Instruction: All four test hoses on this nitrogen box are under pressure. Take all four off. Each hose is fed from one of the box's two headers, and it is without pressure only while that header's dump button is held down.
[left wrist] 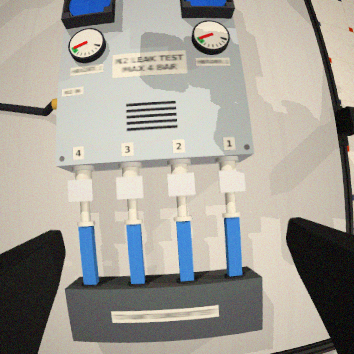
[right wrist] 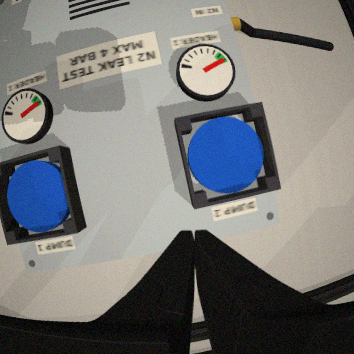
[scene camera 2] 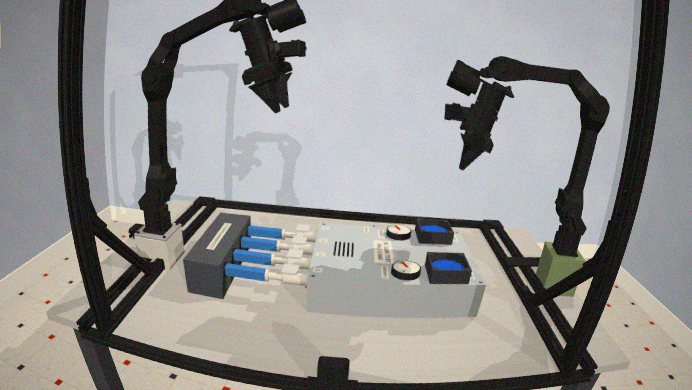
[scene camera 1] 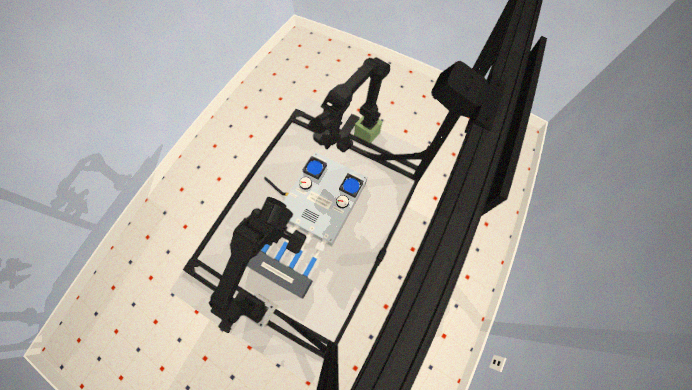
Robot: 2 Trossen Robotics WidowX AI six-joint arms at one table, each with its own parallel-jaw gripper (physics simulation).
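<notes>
The pale nitrogen box has four blue-ended hoses, labelled 1, 2, 3 and 4, all on their ports. The Dump 2 button and Dump 1 button are blue in black guards. Both gauges have red needles at the green mark. My left gripper is open, high above the hoses. My right gripper is shut and empty, above the dump-button end, touching neither button.
A dark grey block stands at the blue hose ends. A black line with a yellow fitting leaves the box's side. A black frame surrounds the work area, and a thick black beam crosses scene camera 1.
</notes>
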